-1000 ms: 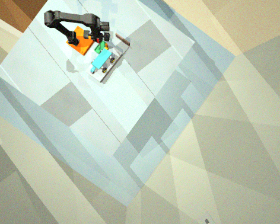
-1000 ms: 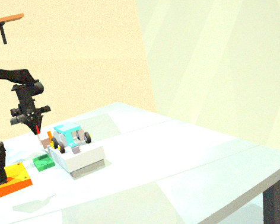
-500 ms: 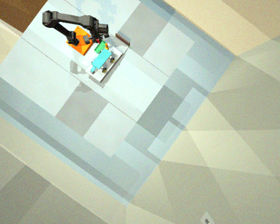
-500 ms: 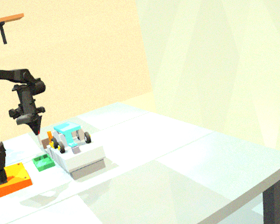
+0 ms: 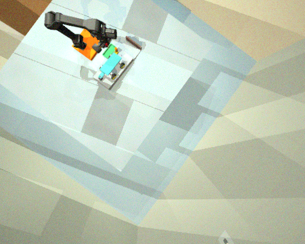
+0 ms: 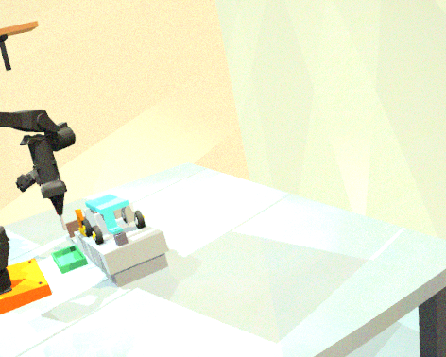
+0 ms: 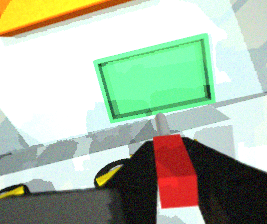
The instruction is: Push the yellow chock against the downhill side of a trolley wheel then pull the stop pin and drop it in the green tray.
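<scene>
The green tray lies 14 cm below my gripper tip and 1 cm behind it. The rest, counted from my gripper tip: red-headed stop pin: right at my gripper tip; then yellow chock: 5 cm below, 5 cm ahead; then cyan trolley: 11 cm to the right, 9 cm ahead, 3 cm below.
</scene>
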